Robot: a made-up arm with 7 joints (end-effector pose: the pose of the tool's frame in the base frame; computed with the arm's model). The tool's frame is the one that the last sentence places.
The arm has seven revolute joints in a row. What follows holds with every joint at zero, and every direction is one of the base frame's. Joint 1 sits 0.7 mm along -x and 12.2 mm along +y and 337 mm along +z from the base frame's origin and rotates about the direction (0, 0.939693, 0.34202). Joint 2 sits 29 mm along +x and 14.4 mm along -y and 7.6 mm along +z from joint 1 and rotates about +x. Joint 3 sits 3.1 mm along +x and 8.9 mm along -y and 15.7 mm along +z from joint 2 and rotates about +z. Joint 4 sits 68.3 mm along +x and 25.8 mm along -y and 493.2 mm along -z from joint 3 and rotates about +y. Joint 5 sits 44.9 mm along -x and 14.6 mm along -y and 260.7 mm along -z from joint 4 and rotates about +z. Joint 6 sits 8.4 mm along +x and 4.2 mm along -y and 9.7 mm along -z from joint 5 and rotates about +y. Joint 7 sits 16 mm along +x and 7.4 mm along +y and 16 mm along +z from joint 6 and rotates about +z. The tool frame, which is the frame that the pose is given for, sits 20.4 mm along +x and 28.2 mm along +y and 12.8 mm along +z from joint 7; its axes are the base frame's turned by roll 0.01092, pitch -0.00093 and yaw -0.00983 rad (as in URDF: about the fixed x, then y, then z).
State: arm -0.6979 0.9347 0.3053 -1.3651 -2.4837 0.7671 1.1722
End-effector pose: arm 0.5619 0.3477 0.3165 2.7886 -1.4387 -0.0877
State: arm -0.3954 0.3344 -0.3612 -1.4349 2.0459 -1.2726 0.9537
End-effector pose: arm 0.4942 -0.0435 -0.1159 1.6190 1.3081 -2.0493
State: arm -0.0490 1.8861 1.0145 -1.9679 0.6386 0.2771 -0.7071
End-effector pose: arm 0.1738 0.2760 0.7114 2.1476 -1.8062 -1.2064
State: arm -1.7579 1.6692 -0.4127 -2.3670 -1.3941 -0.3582 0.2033
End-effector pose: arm 0.1738 0.1628 0.6689 -1.7431 0.4331 0.7677
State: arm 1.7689 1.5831 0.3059 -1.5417 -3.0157 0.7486 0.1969
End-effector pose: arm -0.2360 0.6324 0.2042 -0.5168 0.0213 2.0544
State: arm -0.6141 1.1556 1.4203 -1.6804 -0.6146 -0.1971 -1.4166
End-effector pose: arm 0.1891 0.4969 0.5137 2.9563 0.2328 0.4124
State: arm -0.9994 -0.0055 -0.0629 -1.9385 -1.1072 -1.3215 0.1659
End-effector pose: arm 0.4766 -0.1957 0.3435 -0.3366 1.8373 0.9719
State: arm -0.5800 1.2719 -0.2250 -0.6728 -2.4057 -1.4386 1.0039
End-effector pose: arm 0.4713 0.5491 0.2355 0.2904 0.4459 -1.5436
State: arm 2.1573 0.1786 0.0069 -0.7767 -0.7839 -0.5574 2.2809
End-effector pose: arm -0.6938 -0.1998 0.4477 0.7039 0.7176 1.9641
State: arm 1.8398 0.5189 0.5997 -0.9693 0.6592 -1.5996 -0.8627
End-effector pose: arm -0.6640 0.1928 0.3374 1.6870 -0.2562 -1.0899
